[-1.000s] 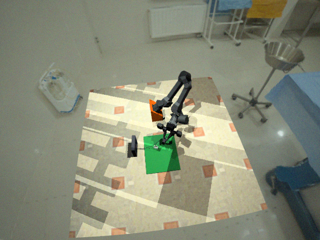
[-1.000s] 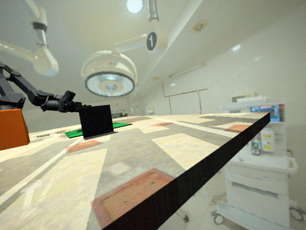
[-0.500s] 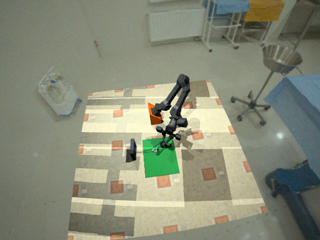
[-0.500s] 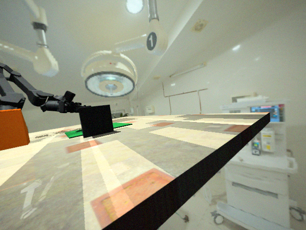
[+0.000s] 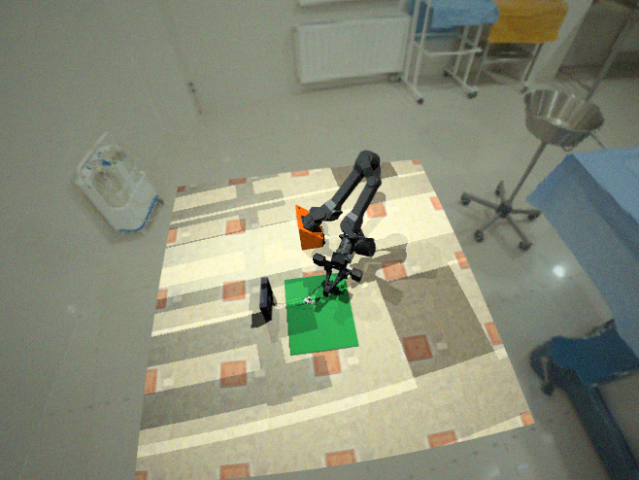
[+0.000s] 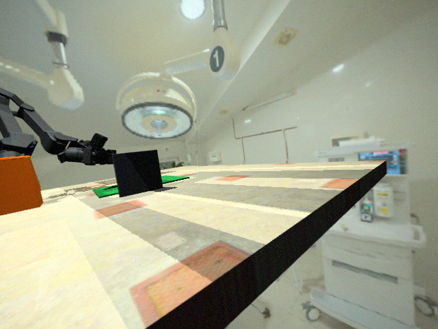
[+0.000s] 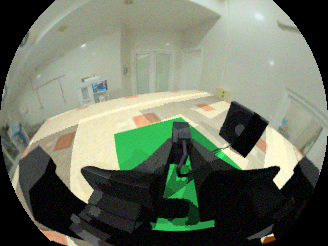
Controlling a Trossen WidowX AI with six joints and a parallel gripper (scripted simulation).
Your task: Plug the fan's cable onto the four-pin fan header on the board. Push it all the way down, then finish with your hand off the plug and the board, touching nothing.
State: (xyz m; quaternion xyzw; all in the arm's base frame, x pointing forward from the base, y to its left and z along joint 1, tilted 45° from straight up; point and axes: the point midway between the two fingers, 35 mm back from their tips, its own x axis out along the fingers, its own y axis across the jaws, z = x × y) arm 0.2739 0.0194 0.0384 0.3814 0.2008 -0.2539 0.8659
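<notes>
Right now my gripper tip is 120 mm above the green board, 40 mm to the left of it and 30 mm short of it. Round my gripper tip: white four-pin header: 110 mm below, 70 mm to the right, 10 mm behind; black fan: 220 mm to the right, 50 mm below, 30 mm behind; cable plug: 10 mm below.
</notes>
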